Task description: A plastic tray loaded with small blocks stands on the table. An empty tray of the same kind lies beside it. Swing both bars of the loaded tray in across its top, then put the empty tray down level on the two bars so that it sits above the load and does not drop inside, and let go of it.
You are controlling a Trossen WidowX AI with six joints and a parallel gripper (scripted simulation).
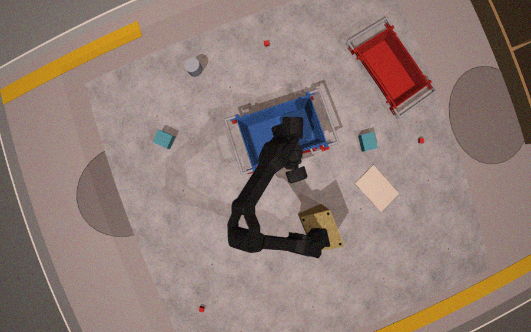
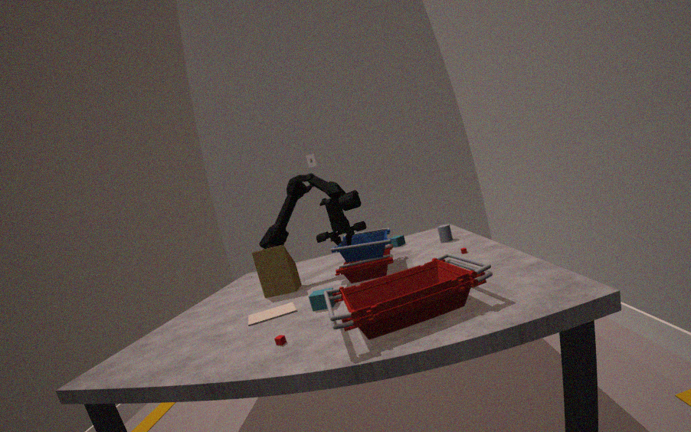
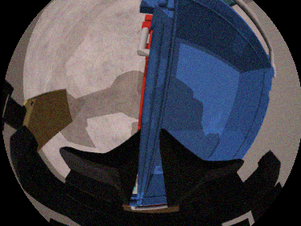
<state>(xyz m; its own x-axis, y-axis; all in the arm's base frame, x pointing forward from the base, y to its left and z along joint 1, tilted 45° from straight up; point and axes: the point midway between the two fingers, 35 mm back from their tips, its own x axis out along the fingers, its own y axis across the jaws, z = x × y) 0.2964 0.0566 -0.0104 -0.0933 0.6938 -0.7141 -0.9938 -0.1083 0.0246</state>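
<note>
Now: the blue tray 7 cm ahead of my gripper tip and 3 cm above it. Round my gripper tip: beige sheet 30 cm to the right, 21 cm behind, 8 cm below; grey cylinder 39 cm ahead, 25 cm to the left, 5 cm below.
</note>
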